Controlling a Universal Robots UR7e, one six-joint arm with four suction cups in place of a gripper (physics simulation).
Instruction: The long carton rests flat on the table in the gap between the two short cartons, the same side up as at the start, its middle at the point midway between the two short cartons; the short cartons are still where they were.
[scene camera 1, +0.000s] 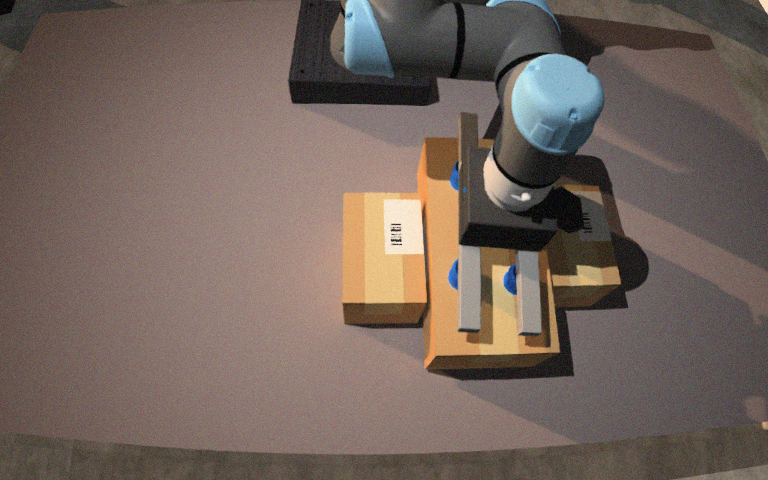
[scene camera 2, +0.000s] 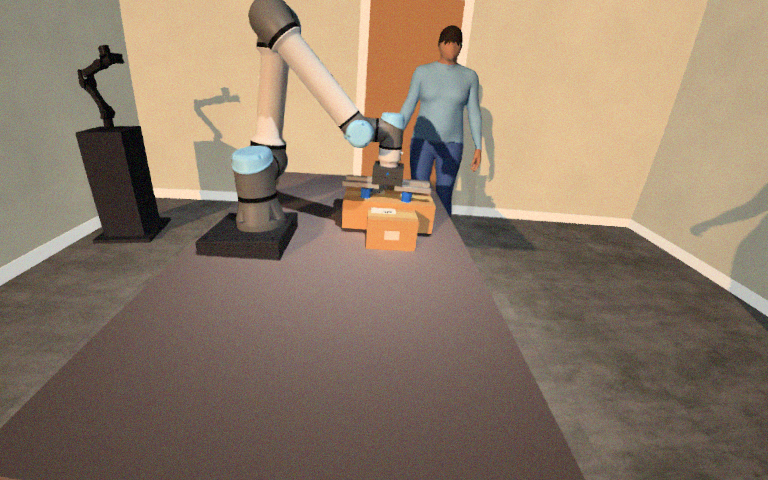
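Where they show: hand, its tool point: (scene camera 2: 385, 199); arm's base, origin of its link: (scene camera 2: 261, 223).
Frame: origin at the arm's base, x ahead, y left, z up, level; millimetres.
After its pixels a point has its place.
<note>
The long carton (scene camera 1: 501, 316) @[x 533, y 59, z 66 mm] (scene camera 2: 353, 212) @[x 296, y 20, z 26 mm] is level, tape side up, between the two short cartons. Its underside is at or very near the table; I cannot tell whether a thin gap remains. The left short carton (scene camera 1: 376, 283) @[x 459, y -80, z 51 mm] (scene camera 2: 390, 223) @[x 392, y -112, z 41 mm] stands close along its left side in scene camera 1. The right short carton (scene camera 1: 583, 277) @[x 501, y 193, z 51 mm] stands on its other side, partly covered by the arm and its shadow; it is hidden in scene camera 2. My suction gripper (scene camera 1: 487, 229) @[x 417, y 76, z 54 mm] (scene camera 2: 386, 195) @[x 417, y 76, z 54 mm] is on the long carton's top, with blue cups against it.
My arm's black base (scene camera 1: 362, 90) @[x 89, y -33, z -13 mm] (scene camera 2: 243, 246) @[x -33, y -139, z -11 mm] stands on the table (scene camera 1: 198, 226) @[x 286, y -328, z -49 mm] (scene camera 2: 339, 350) @[x 206, y -521, z -49 mm]. A person (scene camera 2: 447, 101) stands behind the table's far end. A black pedestal (scene camera 2: 113, 181) with a small dark arm (scene camera 2: 99, 93) stands at the left.
</note>
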